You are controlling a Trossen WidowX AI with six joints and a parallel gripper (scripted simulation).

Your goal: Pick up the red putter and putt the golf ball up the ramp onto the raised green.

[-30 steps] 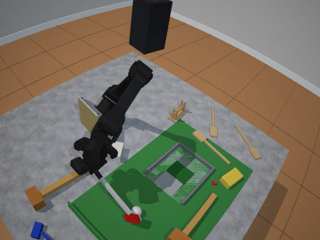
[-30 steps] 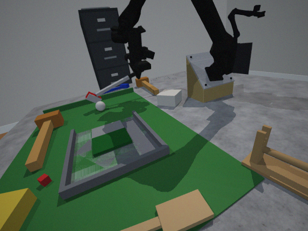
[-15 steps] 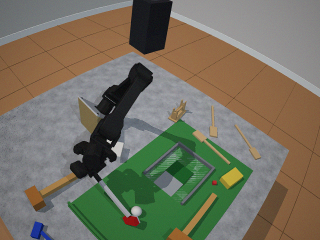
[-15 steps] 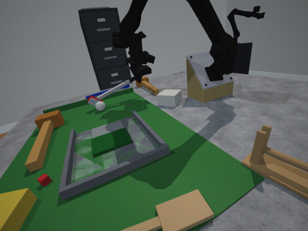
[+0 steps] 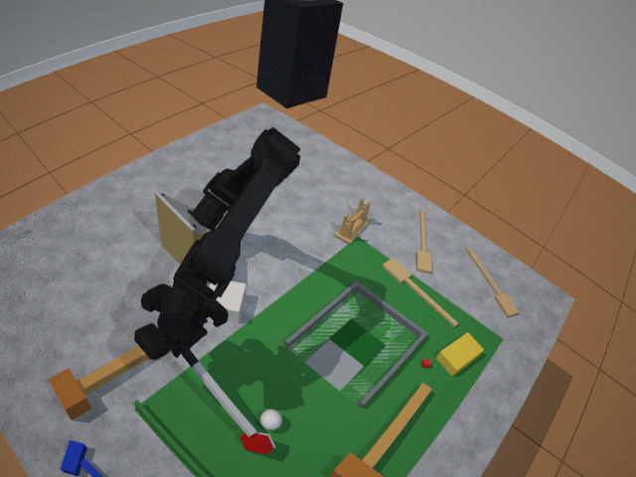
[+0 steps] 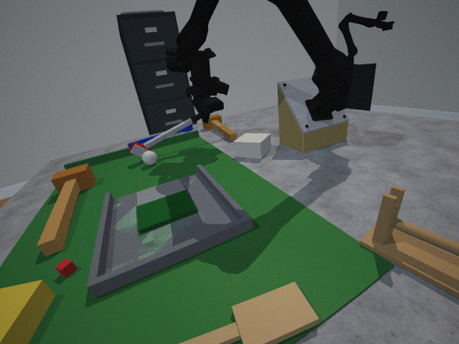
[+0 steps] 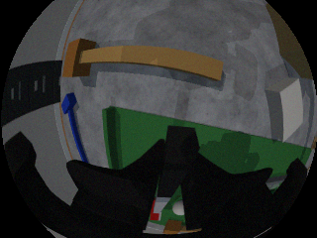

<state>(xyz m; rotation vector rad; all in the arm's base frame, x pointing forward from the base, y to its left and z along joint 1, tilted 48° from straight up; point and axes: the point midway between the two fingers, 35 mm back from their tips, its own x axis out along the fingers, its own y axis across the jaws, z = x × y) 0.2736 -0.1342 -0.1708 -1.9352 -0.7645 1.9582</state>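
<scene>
My gripper tip is 90 mm past the white block, 180 mm to the right of it and 50 mm above it. The rest, counted from my gripper tip: blue putter: 160 mm ahead, 250 mm to the right, 60 mm below; then white golf ball: 200 mm ahead, 80 mm to the left, 50 mm below; then small red cube: 300 mm ahead, 440 mm to the left, 70 mm below.
</scene>
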